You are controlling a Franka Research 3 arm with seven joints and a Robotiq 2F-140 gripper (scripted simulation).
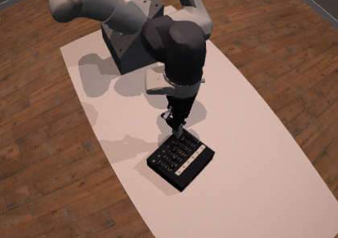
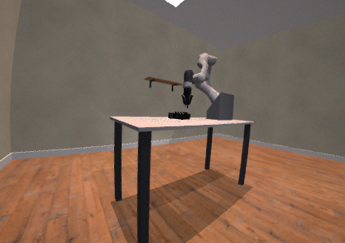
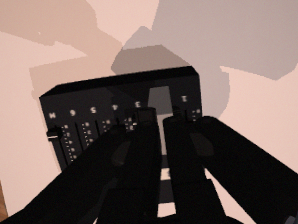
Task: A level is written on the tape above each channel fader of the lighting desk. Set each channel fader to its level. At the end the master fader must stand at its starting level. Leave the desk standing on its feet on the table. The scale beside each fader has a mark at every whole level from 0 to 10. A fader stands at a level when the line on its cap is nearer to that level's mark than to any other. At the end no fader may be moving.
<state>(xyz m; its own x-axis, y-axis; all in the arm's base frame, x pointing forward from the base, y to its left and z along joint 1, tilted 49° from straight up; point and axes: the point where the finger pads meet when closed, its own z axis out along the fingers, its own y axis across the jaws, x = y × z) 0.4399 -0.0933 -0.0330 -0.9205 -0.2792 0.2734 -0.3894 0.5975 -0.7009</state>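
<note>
Now: hand 9 cm to the left of the master fader, 7 cm short of it and 4 cm above it.
</note>
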